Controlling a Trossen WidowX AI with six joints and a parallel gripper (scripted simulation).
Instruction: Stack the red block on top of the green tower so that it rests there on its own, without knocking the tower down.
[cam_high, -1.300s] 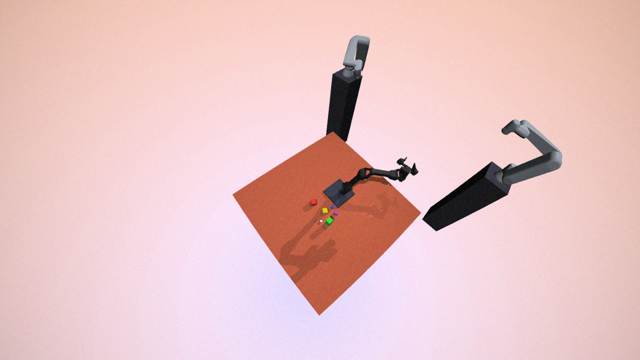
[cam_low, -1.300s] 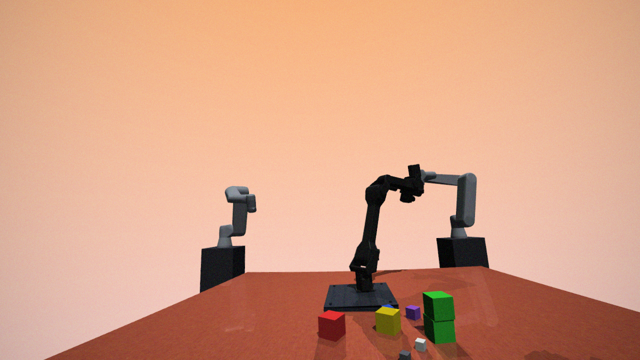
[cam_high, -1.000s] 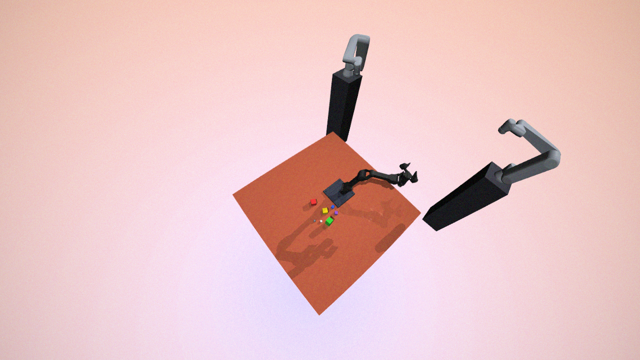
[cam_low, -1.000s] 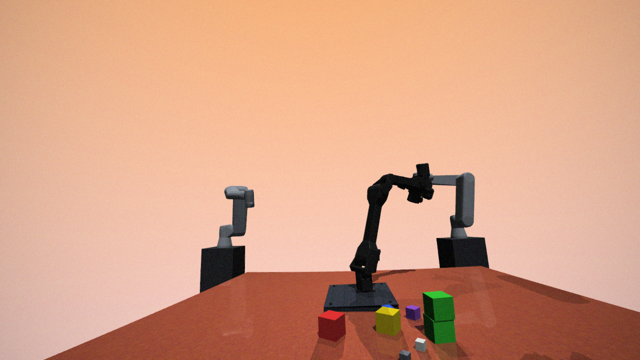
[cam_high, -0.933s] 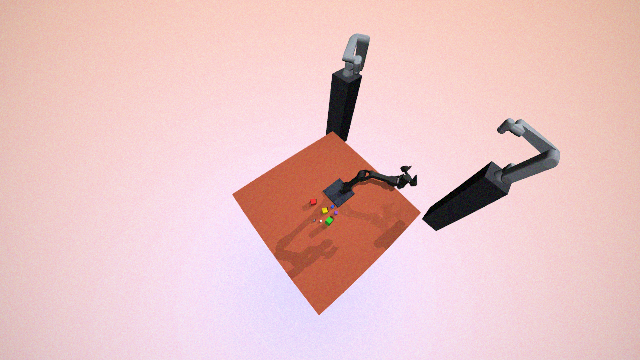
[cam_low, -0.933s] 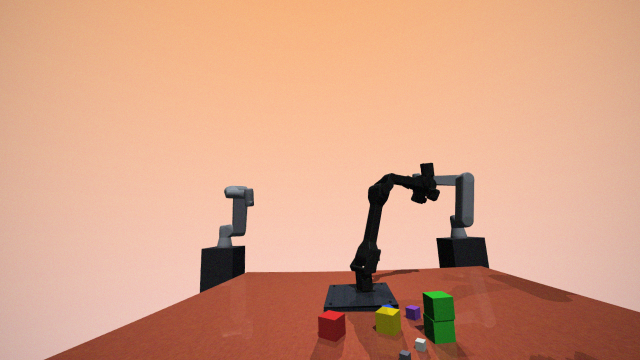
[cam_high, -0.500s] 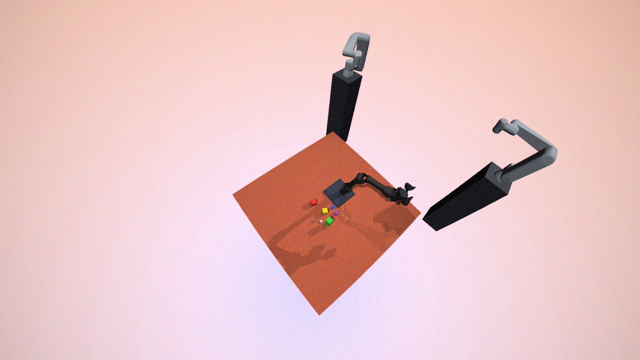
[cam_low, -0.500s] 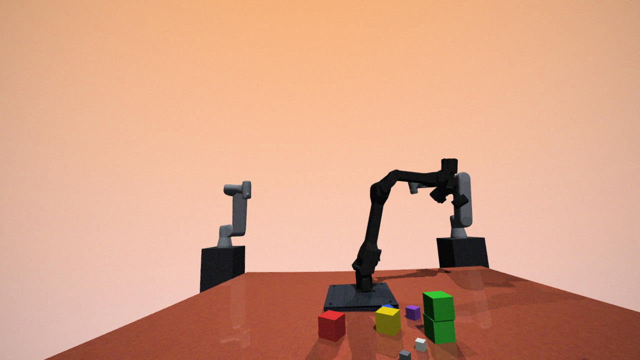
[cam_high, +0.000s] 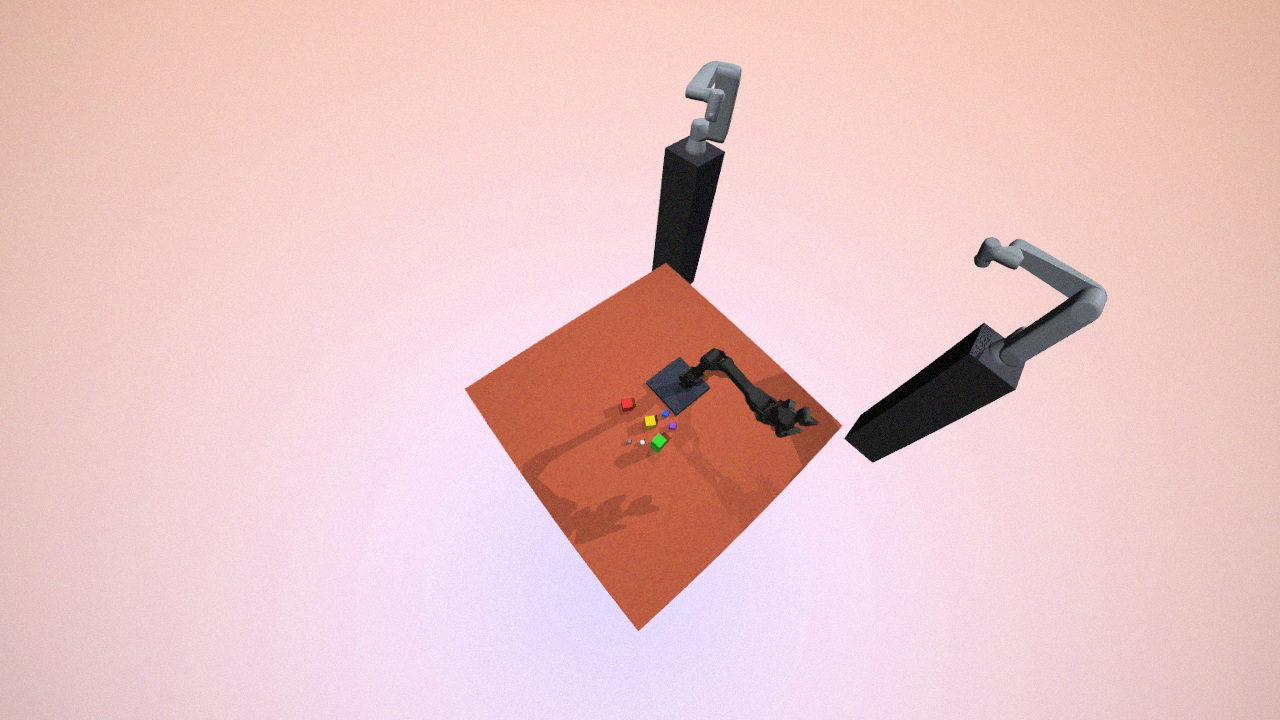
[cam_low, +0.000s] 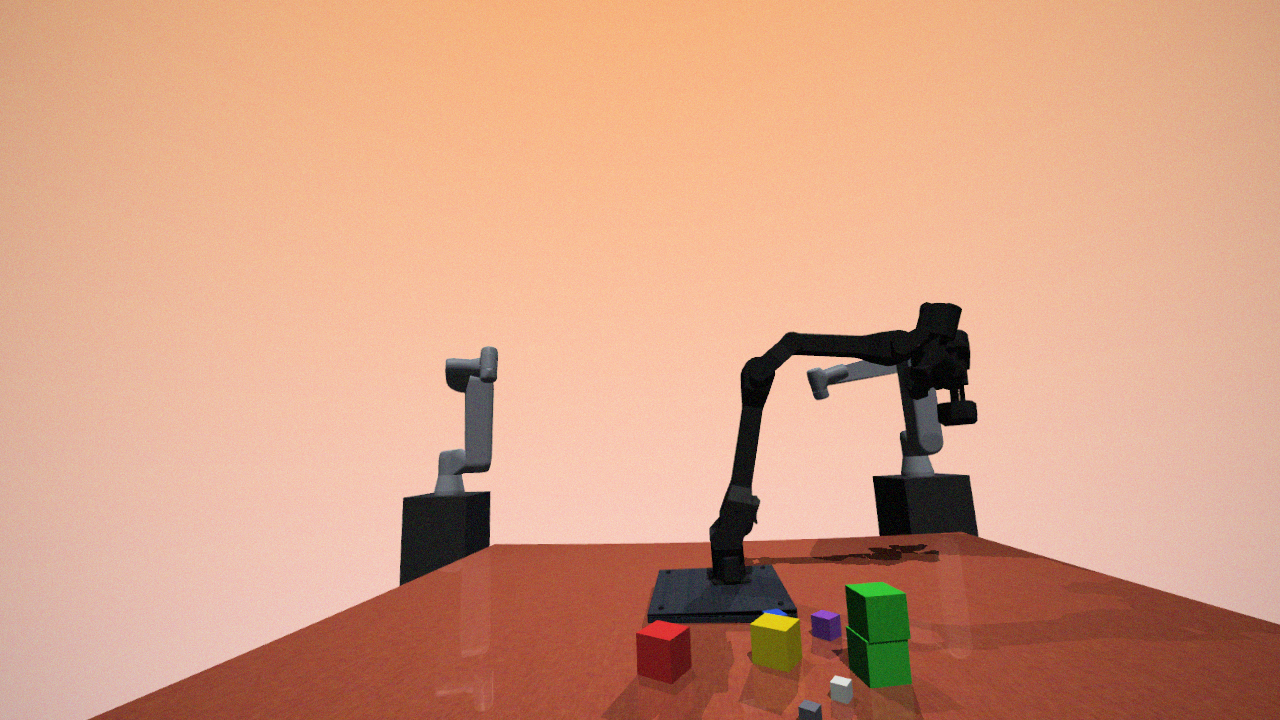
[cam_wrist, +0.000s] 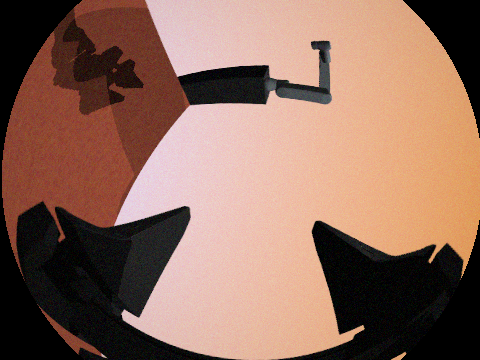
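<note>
Now: gripper tip 650 mm to the left of the red block, 340 mm short of it and 320 mm above it. Round my gripper tip: purple block: 430 mm to the right, 330 mm below, 260 mm ahead; blue block: 490 mm to the right, 330 mm below, 240 mm ahead; yellow block: 510 mm to the right, 320 mm below, 320 mm ahead.
</note>
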